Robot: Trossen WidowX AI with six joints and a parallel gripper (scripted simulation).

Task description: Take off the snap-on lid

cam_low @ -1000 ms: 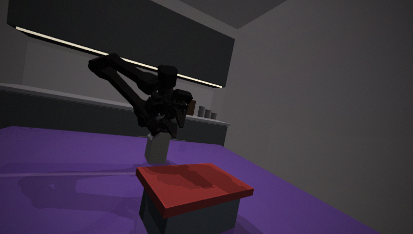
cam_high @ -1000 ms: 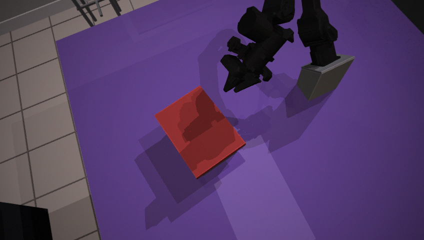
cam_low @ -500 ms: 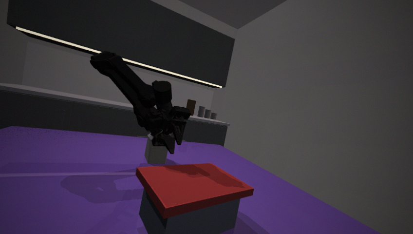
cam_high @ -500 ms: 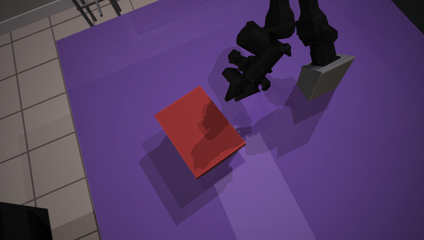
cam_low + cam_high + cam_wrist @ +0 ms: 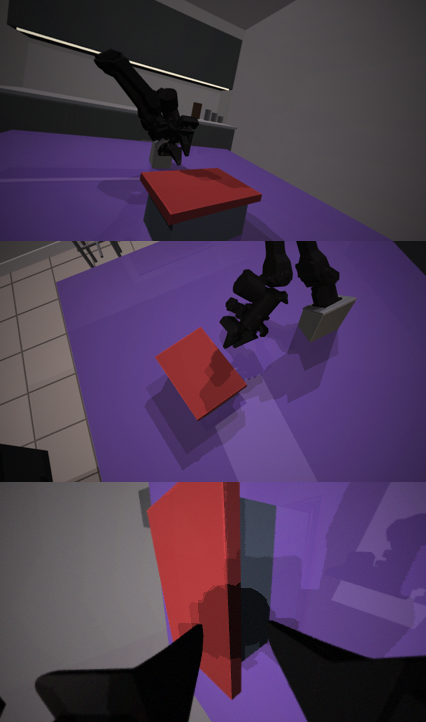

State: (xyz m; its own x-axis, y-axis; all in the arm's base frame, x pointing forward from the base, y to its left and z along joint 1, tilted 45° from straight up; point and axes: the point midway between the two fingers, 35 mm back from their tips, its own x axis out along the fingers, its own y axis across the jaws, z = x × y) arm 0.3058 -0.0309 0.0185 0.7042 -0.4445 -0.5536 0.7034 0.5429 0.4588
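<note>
The red lid lies 110 mm ahead of my gripper tip, 20 mm below it and 10 mm to the left of it. From my gripper tip the other things lie so: dark grey storage box (110 mm ahead, 70 mm below, 10 mm to the left).
</note>
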